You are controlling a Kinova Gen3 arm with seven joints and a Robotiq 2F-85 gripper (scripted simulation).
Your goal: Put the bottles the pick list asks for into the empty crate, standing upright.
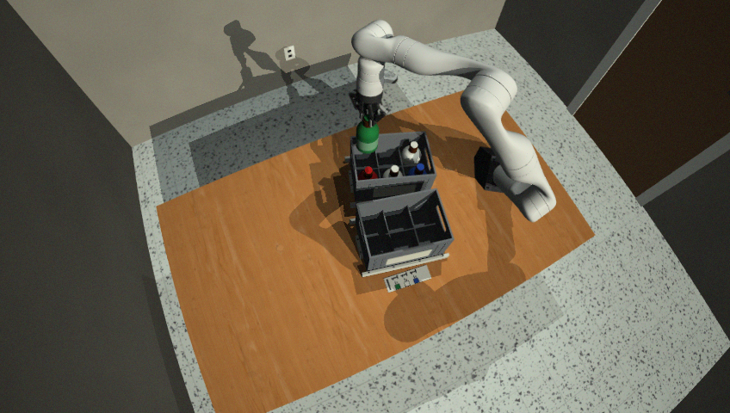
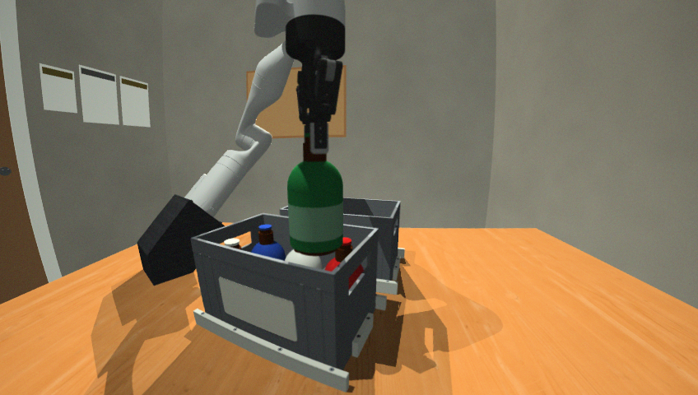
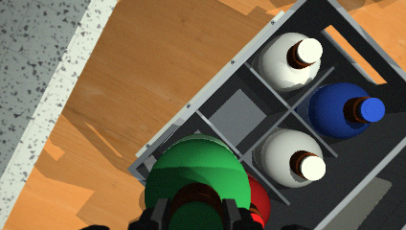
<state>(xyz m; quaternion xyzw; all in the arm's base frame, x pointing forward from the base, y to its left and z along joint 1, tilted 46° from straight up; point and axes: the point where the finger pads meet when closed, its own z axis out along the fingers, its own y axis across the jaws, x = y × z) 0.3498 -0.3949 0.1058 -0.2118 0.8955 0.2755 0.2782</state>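
The green bottle is 7 cm below my hand. Also, from my hand: red bottle (24 cm below, 8 cm to the left, 2 cm ahead); blue bottle (24 cm below, 16 cm behind, 12 cm to the left); pick list (44 cm to the left, 33 cm below, 2 cm behind).
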